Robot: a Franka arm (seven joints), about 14 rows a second.
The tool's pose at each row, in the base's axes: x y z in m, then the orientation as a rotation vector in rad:
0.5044, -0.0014, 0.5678, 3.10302, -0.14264, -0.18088
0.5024, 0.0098, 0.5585, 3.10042, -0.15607, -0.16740
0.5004, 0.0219, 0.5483, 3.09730, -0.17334, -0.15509
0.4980, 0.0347, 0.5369, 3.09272, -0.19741, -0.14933
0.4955, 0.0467, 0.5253, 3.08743, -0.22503, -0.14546
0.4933, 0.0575, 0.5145, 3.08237, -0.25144, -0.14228
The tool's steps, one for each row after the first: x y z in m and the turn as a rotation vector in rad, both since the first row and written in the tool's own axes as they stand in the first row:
-0.0020, -0.0113, 0.0092, -0.00179, 0.00854, 0.00898
-0.0039, -0.0235, 0.0193, -0.00361, 0.01630, 0.02045
-0.0062, -0.0364, 0.0305, -0.00595, 0.01977, 0.03633
-0.0084, -0.0486, 0.0421, -0.00838, 0.02198, 0.05454
-0.0104, -0.0595, 0.0528, -0.01046, 0.02375, 0.07197

